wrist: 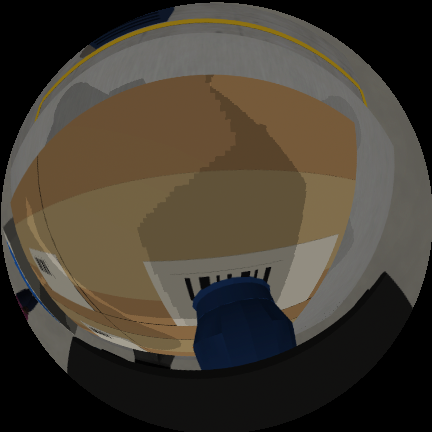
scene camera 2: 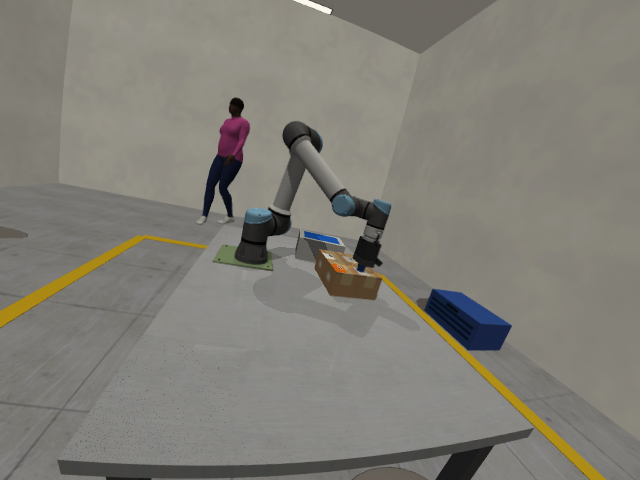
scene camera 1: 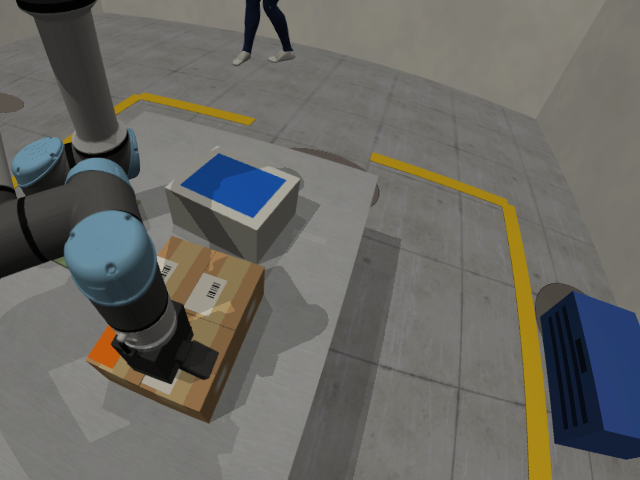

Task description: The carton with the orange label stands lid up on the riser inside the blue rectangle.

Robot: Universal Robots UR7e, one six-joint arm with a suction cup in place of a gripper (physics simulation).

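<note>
Grey riser with blue rectangle (scene camera 1: 241, 205) (wrist: 36, 288) (scene camera 2: 308, 244), on the table. Suction cup (wrist: 238, 322), visible.
</note>
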